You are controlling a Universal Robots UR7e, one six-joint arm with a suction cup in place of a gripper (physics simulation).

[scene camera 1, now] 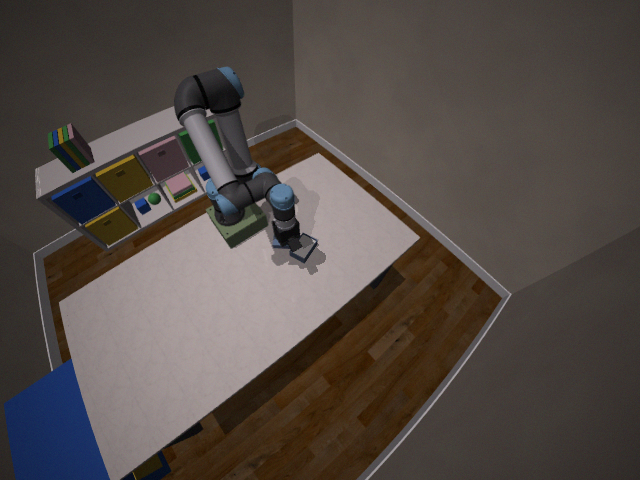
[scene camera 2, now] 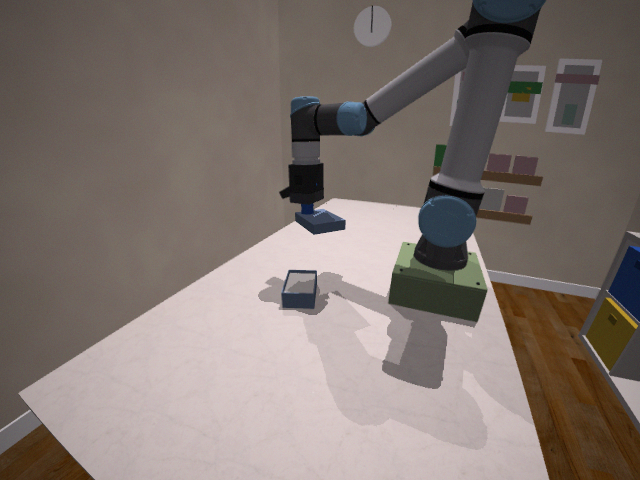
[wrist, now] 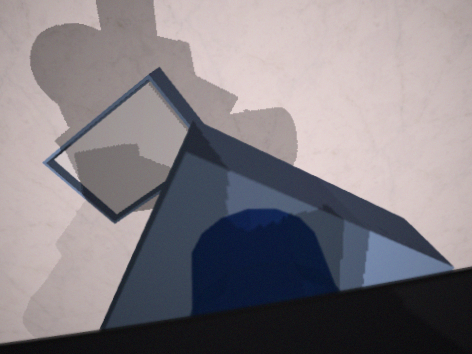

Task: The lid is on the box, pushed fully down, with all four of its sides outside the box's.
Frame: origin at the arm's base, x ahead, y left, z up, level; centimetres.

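Seen in the pictures: hand, tool point: (scene camera 2: 307, 217) (wrist: 250, 234); arm's base, link origin: (scene camera 1: 230, 214) (scene camera 2: 439, 258).
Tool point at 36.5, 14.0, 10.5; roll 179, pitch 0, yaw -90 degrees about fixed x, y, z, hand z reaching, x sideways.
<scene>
Pixels of each thing's top centre, then the offset from my tool point to it, as dx, dy, dz. Level surfaces: height alone.
- blue-grey lid, top centre: (scene camera 2: 319, 215) (scene camera 1: 285, 231) -4.4, +1.3, +1.5
- open blue-grey box, top centre: (wrist: 129, 159) (scene camera 2: 300, 280) (scene camera 1: 303, 245) -3.0, +9.2, -15.4
- white table, surface height: dz -20.2
The blue-grey lid (scene camera 1: 278, 243) (scene camera 2: 324, 222) (wrist: 150, 270) hangs level in the air on my suction cup (scene camera 2: 307, 208) (wrist: 260, 270), which sits on the lid's top; in scene camera 1 the tool hides the cup and part of the lid. The open blue-grey box (scene camera 1: 296, 257) (scene camera 2: 299, 300) (wrist: 177, 97) stands upright on the table, lower than the lid and apart from it. In the wrist view the box is up and left of the lid, a lid corner covers one box corner, and the lid's sides are turned relative to the box's sides.
The green arm base (scene camera 1: 242, 232) (scene camera 2: 436, 297) stands on the white table (scene camera 1: 180, 330) (scene camera 2: 206, 387), beside the box. A shelf unit (scene camera 1: 129, 126) with coloured bins stands behind the table. Arm shadows fall around the box.
</scene>
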